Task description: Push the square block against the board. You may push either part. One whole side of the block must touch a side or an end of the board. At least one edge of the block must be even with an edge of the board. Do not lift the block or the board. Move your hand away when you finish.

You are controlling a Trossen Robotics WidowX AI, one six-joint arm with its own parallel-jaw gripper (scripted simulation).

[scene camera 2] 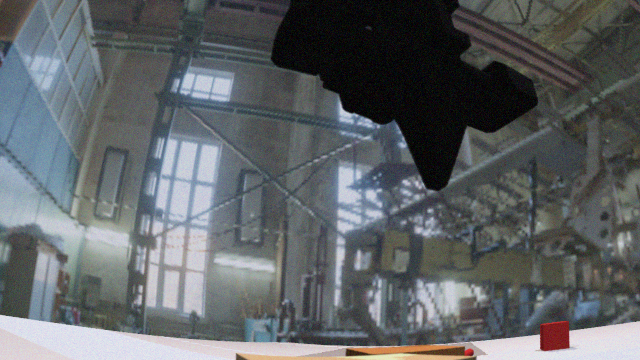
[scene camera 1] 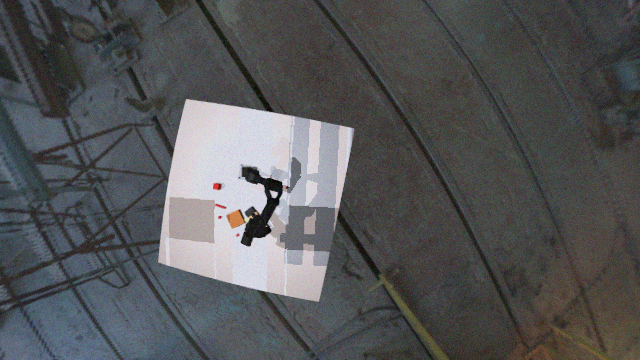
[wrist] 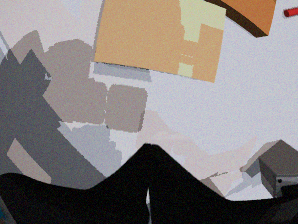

Labels:
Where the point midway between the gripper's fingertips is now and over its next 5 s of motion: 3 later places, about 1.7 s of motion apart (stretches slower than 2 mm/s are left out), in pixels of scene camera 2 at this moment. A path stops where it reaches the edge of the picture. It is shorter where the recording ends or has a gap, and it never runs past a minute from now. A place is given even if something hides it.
My gripper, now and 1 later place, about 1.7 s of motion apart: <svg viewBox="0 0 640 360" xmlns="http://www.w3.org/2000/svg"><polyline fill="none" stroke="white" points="436,188 452,307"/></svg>

